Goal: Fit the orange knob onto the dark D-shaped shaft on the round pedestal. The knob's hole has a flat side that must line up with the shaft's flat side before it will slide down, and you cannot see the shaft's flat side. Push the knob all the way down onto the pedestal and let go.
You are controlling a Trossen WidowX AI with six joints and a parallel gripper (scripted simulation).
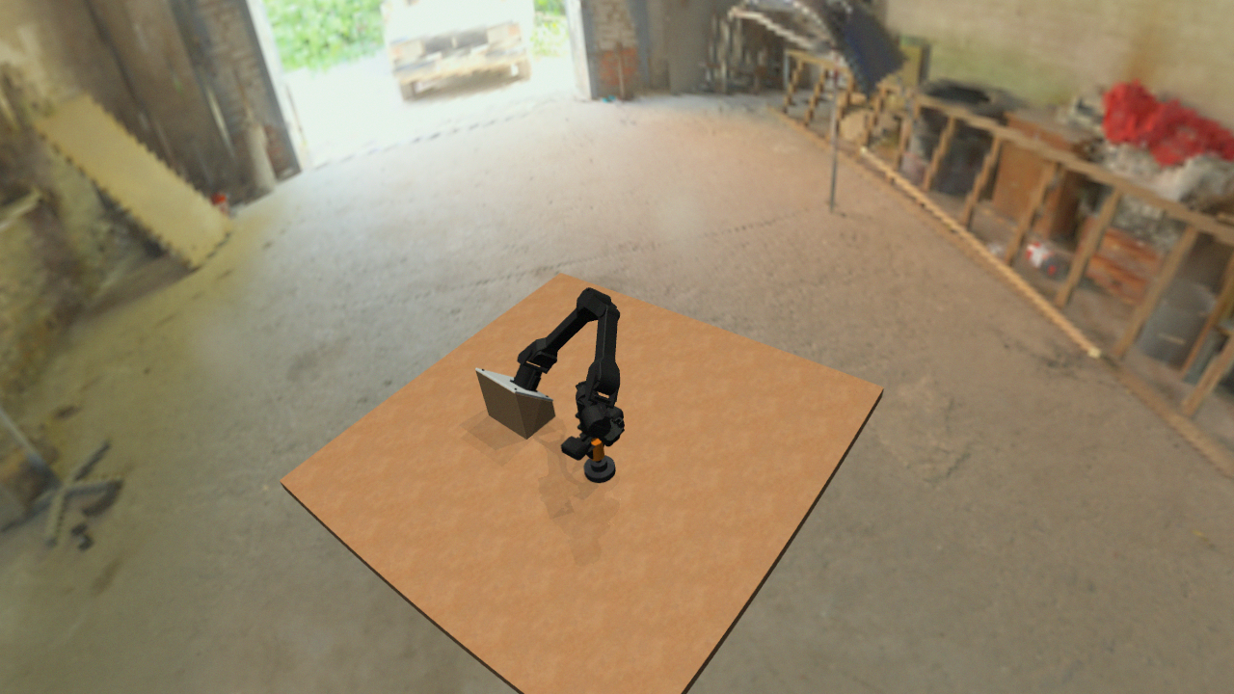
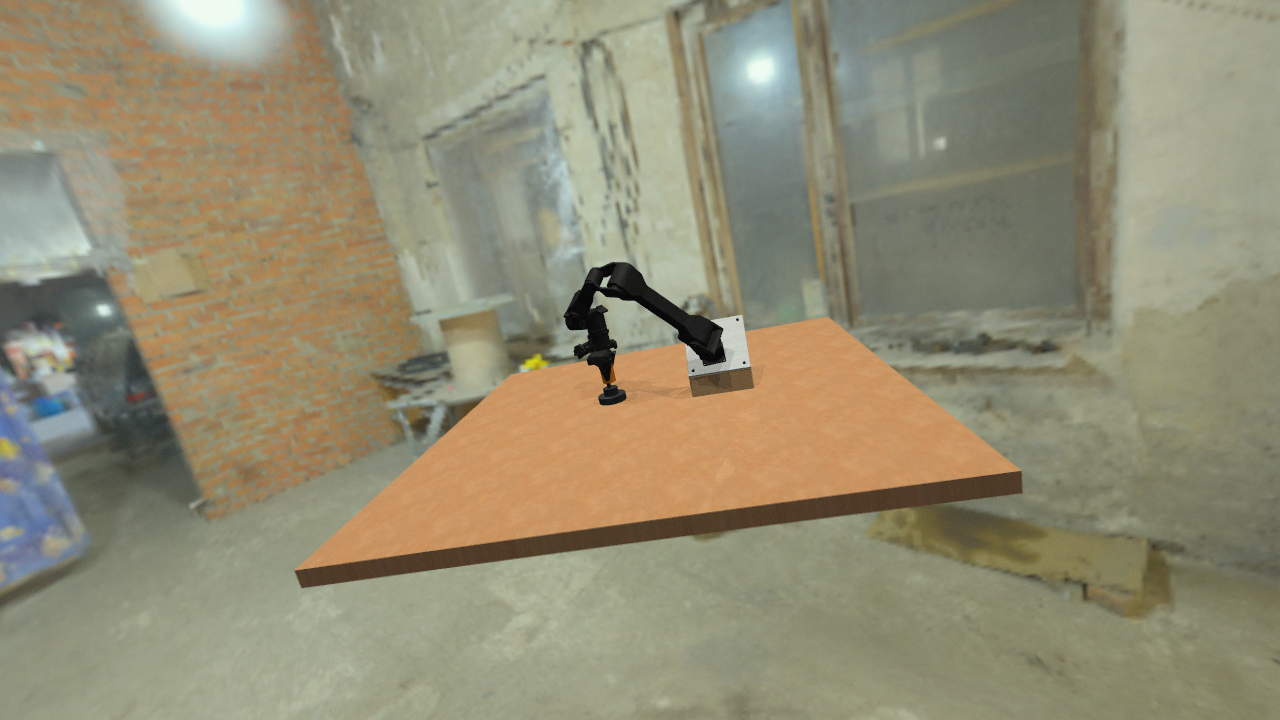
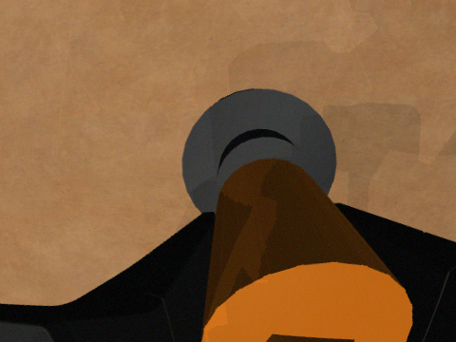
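Right now the pedestal is 40 mm below my gripper tip. From my gripper tip the other things lie so: orange knob: 20 mm above.
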